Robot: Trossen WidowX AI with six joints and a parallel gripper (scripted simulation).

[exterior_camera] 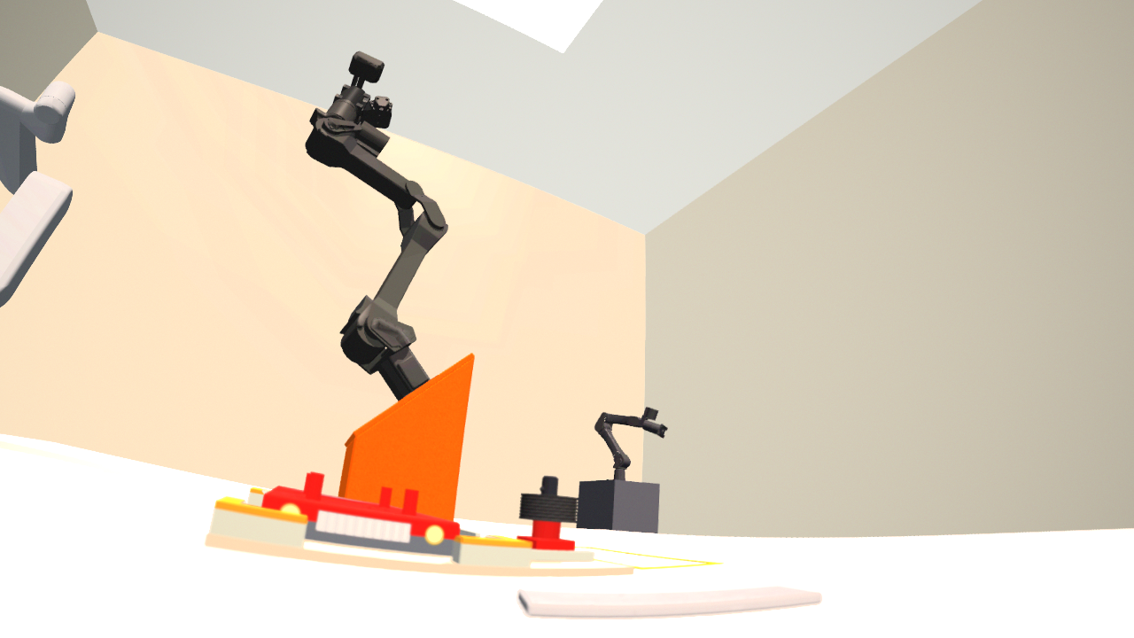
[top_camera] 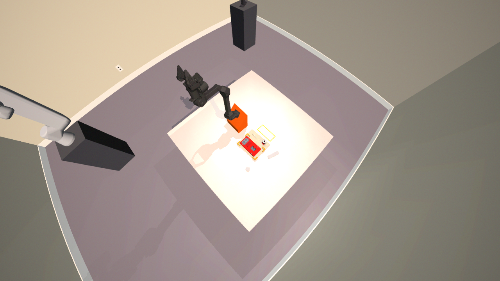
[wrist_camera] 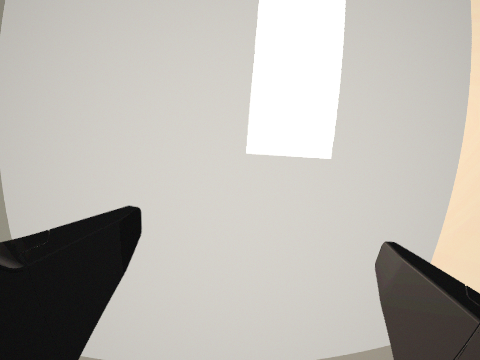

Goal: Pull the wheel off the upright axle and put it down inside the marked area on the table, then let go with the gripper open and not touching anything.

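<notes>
Now: the black wheel 470 mm ahead of my gripper tip, 250 mm to the left of it and 790 mm below it. The rest, counted from my gripper tip: pale flat bar: 630 mm ahead, 220 mm to the left, 830 mm below; then pale cube: 540 mm ahead, 60 mm to the right, 830 mm below.
</notes>
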